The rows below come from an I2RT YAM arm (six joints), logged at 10 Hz.
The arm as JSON. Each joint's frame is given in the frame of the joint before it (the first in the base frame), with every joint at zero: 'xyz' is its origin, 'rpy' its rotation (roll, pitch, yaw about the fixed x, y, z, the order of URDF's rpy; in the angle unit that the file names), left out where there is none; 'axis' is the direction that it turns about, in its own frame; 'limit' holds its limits. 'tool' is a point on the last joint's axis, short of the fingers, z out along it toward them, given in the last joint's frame.
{
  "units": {
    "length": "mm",
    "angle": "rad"
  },
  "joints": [
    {
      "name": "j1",
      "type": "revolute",
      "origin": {
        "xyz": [
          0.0,
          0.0,
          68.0
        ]
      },
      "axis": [
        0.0,
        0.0,
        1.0
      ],
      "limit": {
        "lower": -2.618,
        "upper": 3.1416
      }
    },
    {
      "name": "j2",
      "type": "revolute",
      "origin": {
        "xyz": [
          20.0,
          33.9,
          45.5
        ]
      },
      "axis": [
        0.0,
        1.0,
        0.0
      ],
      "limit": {
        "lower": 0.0,
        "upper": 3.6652
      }
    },
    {
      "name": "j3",
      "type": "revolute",
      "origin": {
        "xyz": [
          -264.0,
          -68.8,
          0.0
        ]
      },
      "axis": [
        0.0,
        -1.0,
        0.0
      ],
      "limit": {
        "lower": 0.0,
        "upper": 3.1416
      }
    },
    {
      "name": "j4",
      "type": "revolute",
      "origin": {
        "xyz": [
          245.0,
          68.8,
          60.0
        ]
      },
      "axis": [
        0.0,
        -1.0,
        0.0
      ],
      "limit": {
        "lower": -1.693,
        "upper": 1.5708
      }
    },
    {
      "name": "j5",
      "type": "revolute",
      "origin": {
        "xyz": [
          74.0,
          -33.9,
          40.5
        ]
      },
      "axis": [
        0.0,
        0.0,
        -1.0
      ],
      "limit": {
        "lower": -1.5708,
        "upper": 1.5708
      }
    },
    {
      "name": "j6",
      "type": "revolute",
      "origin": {
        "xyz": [
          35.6,
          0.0,
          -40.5
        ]
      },
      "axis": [
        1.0,
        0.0,
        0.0
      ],
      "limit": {
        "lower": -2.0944,
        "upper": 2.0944
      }
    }
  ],
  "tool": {
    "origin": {
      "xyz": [
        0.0,
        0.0,
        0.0
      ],
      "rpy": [
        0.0,
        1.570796,
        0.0
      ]
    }
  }
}
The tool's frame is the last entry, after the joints.
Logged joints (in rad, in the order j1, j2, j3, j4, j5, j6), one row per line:
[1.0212 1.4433 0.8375 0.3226 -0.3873 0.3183]
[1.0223 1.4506 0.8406 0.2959 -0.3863 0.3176]
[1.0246 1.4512 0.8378 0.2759 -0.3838 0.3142]
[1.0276 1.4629 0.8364 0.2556 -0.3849 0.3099]
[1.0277 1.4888 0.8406 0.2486 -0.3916 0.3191]
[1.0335 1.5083 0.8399 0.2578 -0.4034 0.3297]
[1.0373 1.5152 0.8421 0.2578 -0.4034 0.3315]
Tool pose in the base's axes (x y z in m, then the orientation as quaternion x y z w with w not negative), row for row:
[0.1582 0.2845 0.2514 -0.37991 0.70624 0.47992 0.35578]
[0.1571 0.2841 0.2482 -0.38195 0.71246 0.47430 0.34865]
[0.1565 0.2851 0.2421 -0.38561 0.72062 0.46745 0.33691]
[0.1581 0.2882 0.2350 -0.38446 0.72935 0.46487 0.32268]
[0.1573 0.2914 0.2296 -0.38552 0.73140 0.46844 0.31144]
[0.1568 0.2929 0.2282 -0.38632 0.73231 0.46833 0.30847]
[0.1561 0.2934 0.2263 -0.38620 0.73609 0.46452 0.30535]
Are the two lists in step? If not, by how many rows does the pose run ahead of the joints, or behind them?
The pose runs 1 row ahead of the joints: the pose in row i belongs to the joints in row i + 1.
